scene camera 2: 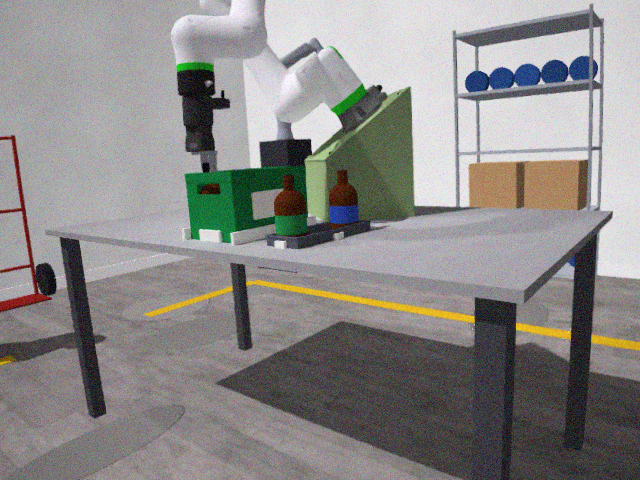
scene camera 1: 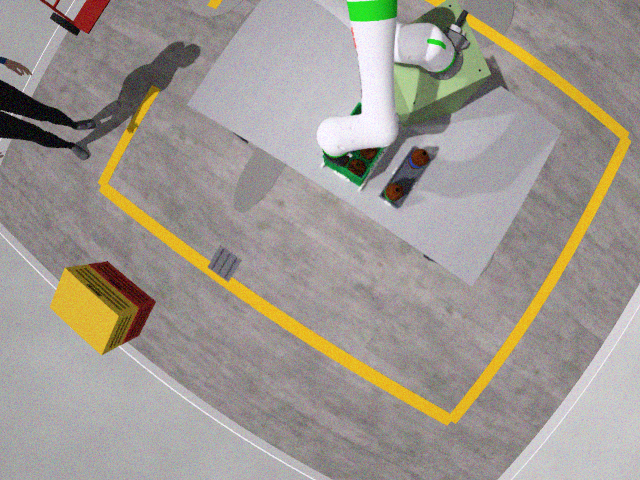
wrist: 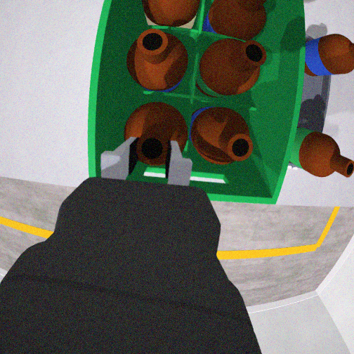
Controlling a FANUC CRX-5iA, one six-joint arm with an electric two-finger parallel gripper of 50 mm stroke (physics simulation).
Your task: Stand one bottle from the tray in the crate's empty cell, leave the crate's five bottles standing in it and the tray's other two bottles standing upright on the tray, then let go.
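Frame: origin at the arm's base, x ahead, y left, z up, level; centimetres.
Where they show: arm's base, origin of its link: (scene camera 2: 363, 118) (scene camera 1: 443, 60).
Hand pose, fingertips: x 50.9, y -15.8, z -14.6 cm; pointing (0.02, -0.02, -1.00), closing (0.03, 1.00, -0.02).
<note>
Each offset is from my fingertips to the top centre of the thing. Level surfaces: height alone.
The green crate {dx -9.9, dy +3.9, dz +1.1 cm} (scene camera 1: 337, 169) (scene camera 2: 209, 217) (wrist: 93, 110) stands on the table. My gripper (scene camera 2: 208, 167) (wrist: 152, 150) is shut on the neck of a brown bottle (wrist: 155, 122), upright in the crate's corner cell at the bottom left of the wrist view. Whether its base touches the crate floor is hidden. The crate's other bottles (wrist: 170, 10) (wrist: 237, 20) (wrist: 160, 67) (wrist: 225, 70) (wrist: 215, 132) stand in the other cells. The dark tray {dx -10.2, dy +28.1, dz -13.9 cm} (scene camera 1: 407, 178) (scene camera 2: 317, 235) (wrist: 313, 105) holds a green-label bottle {dx -0.8, dy +26.8, dz -0.4 cm} (scene camera 1: 393, 192) (scene camera 2: 290, 206) (wrist: 317, 152) and a blue-label bottle {dx -19.7, dy +28.5, dz -0.4 cm} (scene camera 1: 419, 157) (scene camera 2: 343, 198) (wrist: 335, 54), both upright.
The grey table {dz -16.4 cm} (scene camera 1: 465, 222) (scene camera 2: 413, 258) carries crate and tray. The crate's walls and dividers rise close around the held bottle. The light green slanted arm base (scene camera 1: 439, 93) (scene camera 2: 377, 165) stands behind the crate. A person's legs (scene camera 1: 31, 103) show at the left of scene camera 1.
</note>
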